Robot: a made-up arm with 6 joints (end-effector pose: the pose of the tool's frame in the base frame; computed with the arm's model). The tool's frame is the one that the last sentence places.
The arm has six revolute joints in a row. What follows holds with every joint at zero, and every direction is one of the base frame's. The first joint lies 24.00 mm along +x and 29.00 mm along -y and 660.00 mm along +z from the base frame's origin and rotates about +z. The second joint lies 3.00 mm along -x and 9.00 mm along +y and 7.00 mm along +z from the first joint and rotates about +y. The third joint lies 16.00 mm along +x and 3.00 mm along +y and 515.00 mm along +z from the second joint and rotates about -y. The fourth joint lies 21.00 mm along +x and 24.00 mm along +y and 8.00 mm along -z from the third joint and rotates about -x. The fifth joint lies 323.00 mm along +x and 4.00 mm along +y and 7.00 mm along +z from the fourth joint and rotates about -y. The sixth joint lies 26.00 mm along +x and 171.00 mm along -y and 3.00 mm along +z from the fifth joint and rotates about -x. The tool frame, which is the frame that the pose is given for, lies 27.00 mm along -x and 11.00 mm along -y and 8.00 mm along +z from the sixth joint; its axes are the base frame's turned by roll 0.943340, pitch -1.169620 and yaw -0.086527 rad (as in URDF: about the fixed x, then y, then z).
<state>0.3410 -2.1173 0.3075 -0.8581 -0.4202 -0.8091</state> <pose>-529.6 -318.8 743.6 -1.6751 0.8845 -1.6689</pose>
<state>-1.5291 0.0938 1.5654 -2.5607 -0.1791 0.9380</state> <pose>195.5 -236.2 1510.7 0.4400 -2.4202 1.2081</pose>
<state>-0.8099 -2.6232 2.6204 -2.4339 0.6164 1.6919</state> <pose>-14.9 221.8 -124.4 0.5262 -0.5030 -1.7012</pose>
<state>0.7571 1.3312 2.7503 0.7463 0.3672 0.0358</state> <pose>392.2 205.1 1127.7 0.1026 -2.6774 1.3831</pose>
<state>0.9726 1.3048 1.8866 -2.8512 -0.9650 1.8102</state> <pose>341.0 759.2 925.2 -2.2450 0.7870 -1.2235</pose>
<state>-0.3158 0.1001 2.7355 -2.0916 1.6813 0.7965</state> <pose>-78.9 127.1 1473.7 -1.2257 1.4547 -0.0765</pose>
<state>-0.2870 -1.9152 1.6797 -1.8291 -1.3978 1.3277</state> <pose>-810.0 287.0 501.2 2.0865 0.5432 -1.7613</pose>
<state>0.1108 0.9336 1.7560 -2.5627 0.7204 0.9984</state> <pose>731.9 215.6 1126.0 2.1764 -1.7744 -0.5756</pose>
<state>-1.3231 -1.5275 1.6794 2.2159 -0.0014 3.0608</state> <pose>-57.1 828.9 568.7 0.8112 1.1992 -2.7184</pose>
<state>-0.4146 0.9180 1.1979 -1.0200 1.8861 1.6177</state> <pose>712.5 -385.0 922.1 -1.2122 -1.7104 -1.1343</pose>
